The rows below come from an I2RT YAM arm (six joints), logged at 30 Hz.
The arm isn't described. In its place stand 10 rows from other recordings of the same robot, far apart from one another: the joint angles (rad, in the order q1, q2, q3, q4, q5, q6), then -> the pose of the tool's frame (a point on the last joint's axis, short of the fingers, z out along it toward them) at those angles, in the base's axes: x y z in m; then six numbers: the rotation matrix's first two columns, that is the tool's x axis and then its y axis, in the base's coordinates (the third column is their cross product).
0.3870 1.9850 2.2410 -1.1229 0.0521 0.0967 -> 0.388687 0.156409 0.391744 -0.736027 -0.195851 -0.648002 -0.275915 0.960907 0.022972
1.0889 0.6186 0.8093 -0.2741 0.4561 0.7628 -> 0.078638 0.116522 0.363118 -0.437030 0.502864 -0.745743 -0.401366 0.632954 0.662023
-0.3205 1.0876 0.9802 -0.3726 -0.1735 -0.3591 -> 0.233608 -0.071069 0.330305 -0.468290 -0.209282 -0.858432 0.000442 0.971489 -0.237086
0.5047 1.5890 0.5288 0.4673 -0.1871 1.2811 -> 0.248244 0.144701 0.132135 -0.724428 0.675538 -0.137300 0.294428 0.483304 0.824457
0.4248 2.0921 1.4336 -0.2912 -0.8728 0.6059 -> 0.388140 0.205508 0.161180 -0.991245 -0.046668 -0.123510 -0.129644 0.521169 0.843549
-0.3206 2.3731 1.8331 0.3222 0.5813 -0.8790 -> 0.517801 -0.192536 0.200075 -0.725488 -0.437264 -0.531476 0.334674 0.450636 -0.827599
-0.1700 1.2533 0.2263 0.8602 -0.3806 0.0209 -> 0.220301 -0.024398 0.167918 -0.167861 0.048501 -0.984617 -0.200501 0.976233 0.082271
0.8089 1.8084 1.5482 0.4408 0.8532 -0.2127 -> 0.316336 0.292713 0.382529 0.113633 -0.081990 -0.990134 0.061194 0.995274 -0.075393
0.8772 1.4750 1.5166 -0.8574 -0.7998 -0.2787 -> 0.175196 0.250663 0.374469 -0.213768 -0.556986 -0.802540 -0.945349 -0.089106 0.313649
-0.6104 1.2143 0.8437 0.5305 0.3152 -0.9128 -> 0.226743 -0.172078 0.345267 -0.549821 -0.533408 -0.642785 0.589850 0.296925 -0.750941
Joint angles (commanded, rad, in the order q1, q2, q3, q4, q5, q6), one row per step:
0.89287, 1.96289, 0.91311, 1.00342, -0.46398, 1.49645
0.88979, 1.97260, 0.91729, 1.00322, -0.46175, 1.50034
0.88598, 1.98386, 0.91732, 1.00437, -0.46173, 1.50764
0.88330, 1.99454, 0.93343, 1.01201, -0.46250, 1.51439
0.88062, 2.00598, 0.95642, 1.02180, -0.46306, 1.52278
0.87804, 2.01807, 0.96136, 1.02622, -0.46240, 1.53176
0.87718, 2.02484, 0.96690, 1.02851, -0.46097, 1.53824
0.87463, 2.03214, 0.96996, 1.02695, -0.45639, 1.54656
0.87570, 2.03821, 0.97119, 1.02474, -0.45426, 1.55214
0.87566, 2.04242, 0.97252, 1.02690, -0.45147, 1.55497
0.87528, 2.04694, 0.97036, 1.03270, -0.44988, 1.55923
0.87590, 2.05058, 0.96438, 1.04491, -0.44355, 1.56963
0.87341, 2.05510, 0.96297, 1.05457, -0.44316, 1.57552
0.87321, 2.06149, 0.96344, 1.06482, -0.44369, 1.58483
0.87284, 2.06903, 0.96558, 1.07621, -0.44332, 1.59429
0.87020, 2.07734, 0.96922, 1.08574, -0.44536, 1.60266
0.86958, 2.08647, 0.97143, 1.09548, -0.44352, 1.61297
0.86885, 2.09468, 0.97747, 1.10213, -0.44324, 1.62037
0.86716, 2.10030, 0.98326, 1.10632, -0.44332, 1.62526
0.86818, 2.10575, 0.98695, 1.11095, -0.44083, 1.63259
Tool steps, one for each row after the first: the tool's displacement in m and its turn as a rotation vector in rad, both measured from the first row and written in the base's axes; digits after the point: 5 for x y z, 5 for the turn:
0.00190, 0.00027, -0.00256, -0.00369, 0.00731, -0.00548
0.00350, -0.00019, -0.00673, -0.00994, 0.02078, -0.00968
0.00666, 0.00200, -0.00556, 0.00172, 0.01917, -0.01181
0.01066, 0.00516, -0.00257, 0.02014, 0.01390, -0.01404
0.01253, 0.00572, -0.00546, 0.02001, 0.02433, -0.01762
0.01375, 0.00656, -0.00634, 0.02227, 0.02992, -0.02011
0.01534, 0.00658, -0.00854, 0.01965, 0.04150, -0.02765
0.01538, 0.00723, -0.01083, 0.01541, 0.05130, -0.02909
0.01578, 0.00754, -0.01190, 0.01548, 0.05439, -0.03204
0.01584, 0.00729, -0.01367, 0.01578, 0.05902, -0.03421
0.01525, 0.00666, -0.01546, 0.02019, 0.06726, -0.04025
0.01605, 0.00599, -0.01661, 0.02454, 0.07061, -0.04322
0.01634, 0.00623, -0.01792, 0.03007, 0.07697, -0.04307
0.01695, 0.00670, -0.01912, 0.03695, 0.08240, -0.04388
0.01842, 0.00684, -0.02042, 0.04274, 0.08753, -0.04452
0.01918, 0.00725, -0.02243, 0.04741, 0.09570, -0.04714
0.02038, 0.00818, -0.02338, 0.05267, 0.10006, -0.04812
0.02179, 0.00875, -0.02363, 0.05729, 0.10203, -0.04960
0.02212, 0.00968, -0.02434, 0.06130, 0.10730, -0.05108

